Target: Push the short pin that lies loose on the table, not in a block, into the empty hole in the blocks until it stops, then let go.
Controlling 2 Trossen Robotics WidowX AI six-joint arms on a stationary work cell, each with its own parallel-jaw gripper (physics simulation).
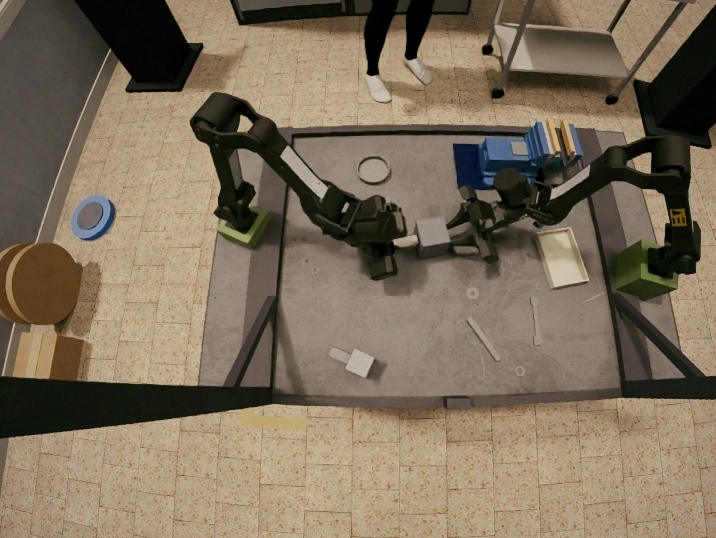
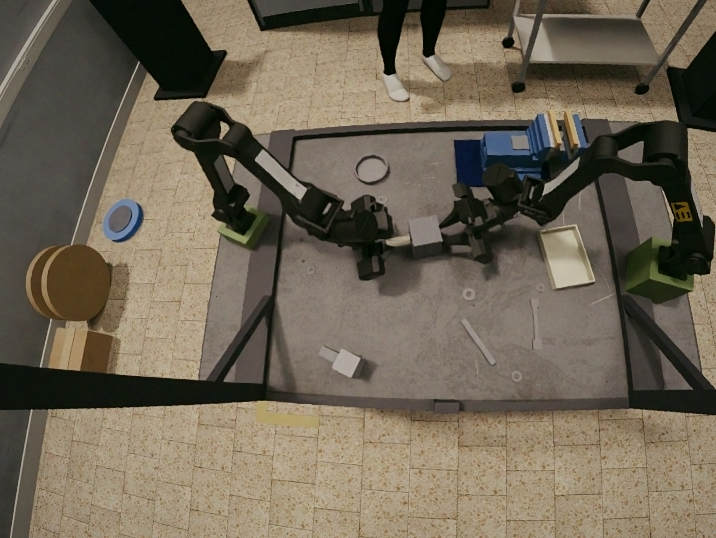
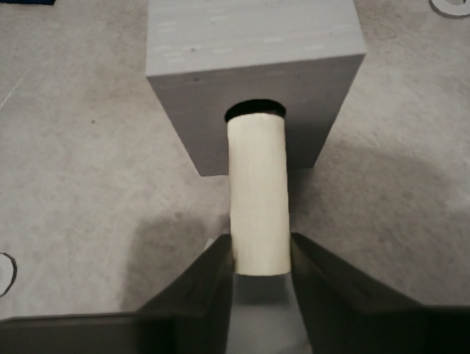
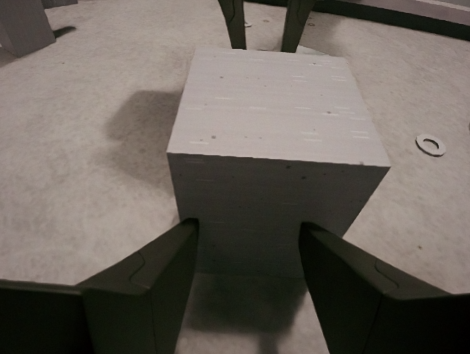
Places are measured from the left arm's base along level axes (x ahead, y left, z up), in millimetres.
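Pixels of known places: left gripper, fingertip midpoint: (image 1: 398, 243) (image 2: 391, 243) (image 3: 259, 244); right gripper, fingertip midpoint: (image 1: 445, 237) (image 2: 439, 236) (image 3: 255, 6) (image 4: 249, 230); left arm's base, origin of the base link: (image 1: 241, 220) (image 2: 241, 221); right arm's base, origin of the base link: (image 1: 660, 263) (image 2: 672, 263).
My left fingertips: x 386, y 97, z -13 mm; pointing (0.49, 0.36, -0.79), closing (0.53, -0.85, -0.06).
Ahead of a thing's pixels: the offset from my left fingertips to its top centre.
A cream pin {15 mm ahead, 9 mm left, 24 mm up} (image 1: 405, 241) (image 2: 398, 240) (image 3: 259, 200) lies along the axis of the round hole in a grey block {67 mm ahead, 43 mm left, 45 mm up} (image 1: 432, 234) (image 2: 426, 234) (image 3: 255, 35) (image 4: 280, 110). Its far end is at the hole's mouth, with a dark gap above it; how deep it sits is unclear. My left gripper (image 3: 259, 244) (image 4: 263, 47) is shut on the pin's near end. My right gripper (image 1: 450, 234) (image 4: 249, 230) is open and empty, its two fingertips at the block's opposite face; contact cannot be told. A second, paler block {33 mm ahead, 294 mm right, 35 mm up} (image 1: 360, 363) (image 2: 347, 363) with a grey stub on one side lies at the table's front left.
A cream tray {396 mm ahead, 144 mm left, 20 mm down} (image 1: 561, 258) (image 2: 566, 257) lies right of the right gripper. A blue machine model (image 1: 506, 159) stands behind that arm. A grey ring {148 mm back, 191 mm left, 27 mm down} (image 1: 359, 176) lies at the back. A flat bar {271 mm ahead, 128 mm right, 33 mm down} (image 1: 483, 338), a thin link {381 mm ahead, 36 mm right, 37 mm down} (image 1: 536, 321) and small washers {211 mm ahead, 32 mm right, 42 mm down} (image 1: 472, 288) lie in front.
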